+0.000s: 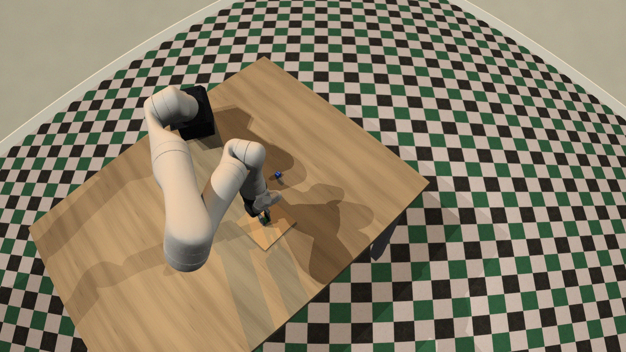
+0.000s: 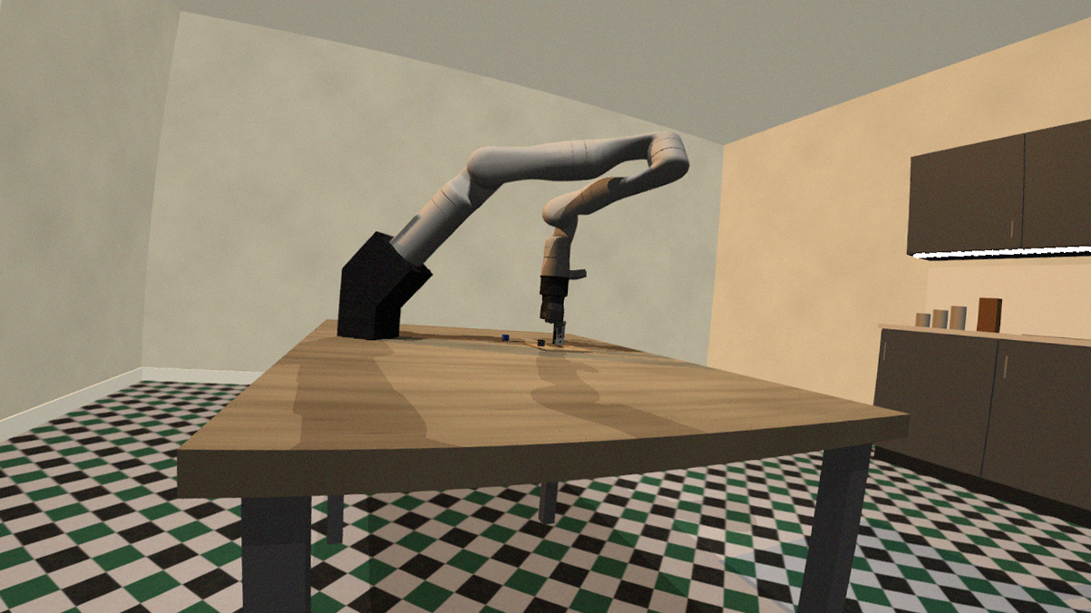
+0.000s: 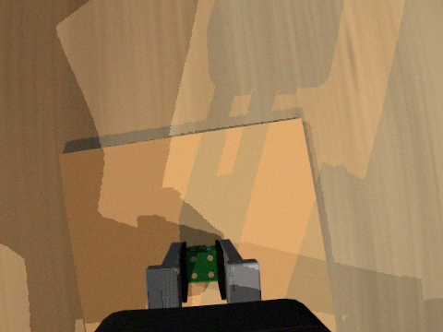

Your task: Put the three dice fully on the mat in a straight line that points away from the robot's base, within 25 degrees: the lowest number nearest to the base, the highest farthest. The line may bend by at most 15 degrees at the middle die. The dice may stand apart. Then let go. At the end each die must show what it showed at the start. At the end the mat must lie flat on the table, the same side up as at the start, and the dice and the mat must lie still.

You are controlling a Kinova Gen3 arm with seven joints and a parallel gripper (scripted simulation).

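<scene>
The green die is 1 cm below my hand. Also, from my hand: blue die 14 cm to the left, 10 cm behind, 2 cm below; black die 5 cm behind, 2 cm below; orange mat 3 cm below.
</scene>
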